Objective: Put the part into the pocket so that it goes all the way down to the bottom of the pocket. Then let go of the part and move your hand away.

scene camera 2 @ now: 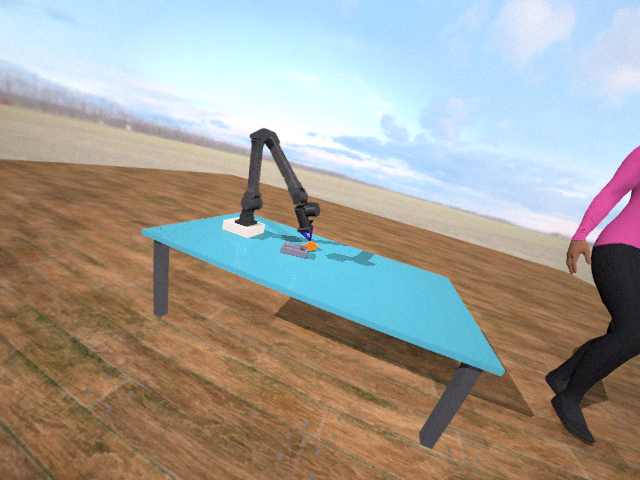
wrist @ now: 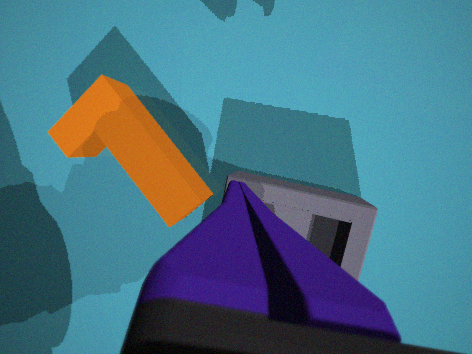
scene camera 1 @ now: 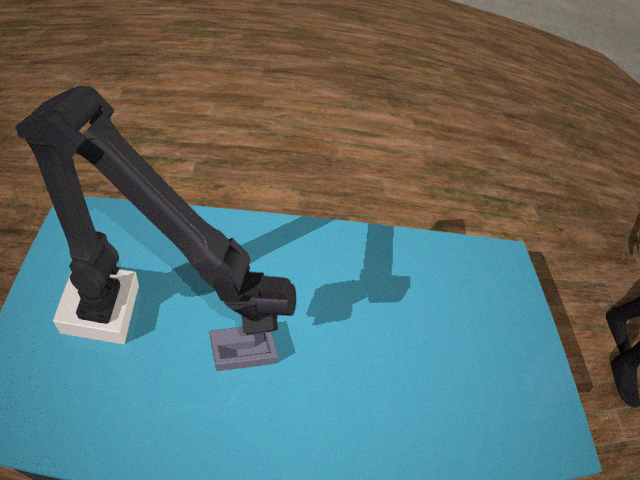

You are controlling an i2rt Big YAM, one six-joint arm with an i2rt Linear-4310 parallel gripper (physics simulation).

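Places are measured from the arm's base along level axes (x ahead, y left, z up), in metres.
Where they show: gripper, fingertip midpoint: point(scene camera 2: 310, 240) point(wrist: 233, 192) point(scene camera 1: 271, 317); arm's base, origin of the base link: point(scene camera 2: 246, 223) point(scene camera 1: 99, 300).
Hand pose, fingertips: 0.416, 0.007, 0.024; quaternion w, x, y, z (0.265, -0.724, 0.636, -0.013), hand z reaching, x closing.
Each offset is from my fingertips to the top centre of the thing, as dx, dy, dz. Level surfaces: height alone.
The orange part @(-0.034, +0.084, -0.051) point(scene camera 2: 310, 246) point(wrist: 145, 150), shaped like a bent bar, is outside the pocket, beside one end of the grey pocket block @(-0.057, -0.049, -0.044) point(scene camera 1: 247, 363) point(scene camera 2: 293, 250) point(wrist: 363, 222). The arm hides the part in scene camera 1. No orange shows inside the visible stretch of the pocket. I cannot tell whether part and block touch. My gripper point(scene camera 2: 310, 239) point(wrist: 233, 192) is shut with nothing between its purple fingers. In the wrist view its tips appear between the part's near end and the block's corner, and the fingers cover much of the block. In scene camera 1 the fingertips are hidden.
The blue table @(dz -0.081) point(scene camera 1: 413, 361) point(scene camera 2: 361, 299) carries the arm's white base point(scene camera 1: 93, 331) point(scene camera 2: 240, 228), to the left of the block in scene camera 1. A person point(scene camera 1: 626, 379) point(scene camera 2: 615, 279) stands beyond the table's right end. The arm's shadows fall across the table.
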